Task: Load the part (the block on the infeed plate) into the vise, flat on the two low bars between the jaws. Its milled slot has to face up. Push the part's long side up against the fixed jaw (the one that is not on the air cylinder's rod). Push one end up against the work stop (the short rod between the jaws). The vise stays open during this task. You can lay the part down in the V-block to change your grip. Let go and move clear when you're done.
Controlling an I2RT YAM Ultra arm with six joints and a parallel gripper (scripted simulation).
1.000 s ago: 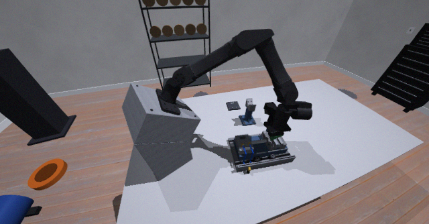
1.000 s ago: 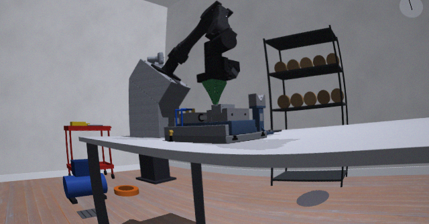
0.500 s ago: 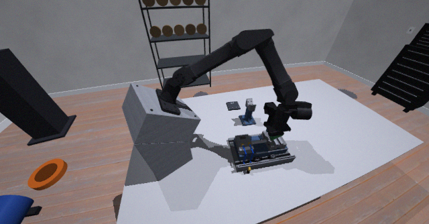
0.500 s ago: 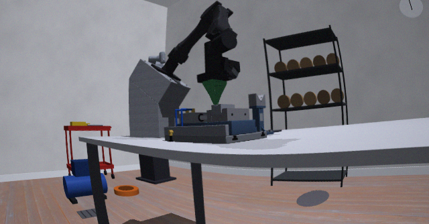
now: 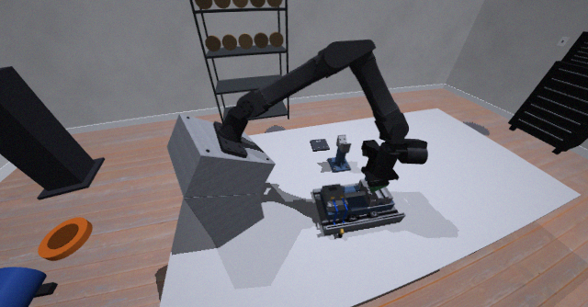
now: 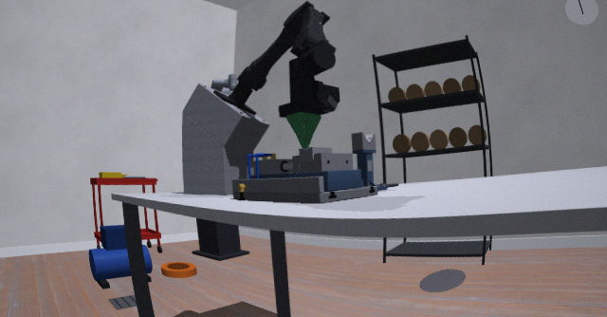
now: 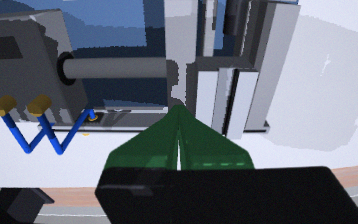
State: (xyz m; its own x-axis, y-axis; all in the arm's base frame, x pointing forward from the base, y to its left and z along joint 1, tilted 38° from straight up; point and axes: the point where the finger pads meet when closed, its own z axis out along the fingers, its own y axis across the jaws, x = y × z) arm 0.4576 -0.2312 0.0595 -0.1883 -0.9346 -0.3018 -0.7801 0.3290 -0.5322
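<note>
My gripper is now 30 mm short of the part, 20 mm above it and 10 mm to the left of it. From my hand the other things lie so: cylinder rod 50 mm behind, 40 mm below, 30 mm to the left; work stop 60 mm to the left, 50 mm ahead, 30 mm below; moving jaw 40 mm below, 20 mm to the left, 10 mm ahead.
</note>
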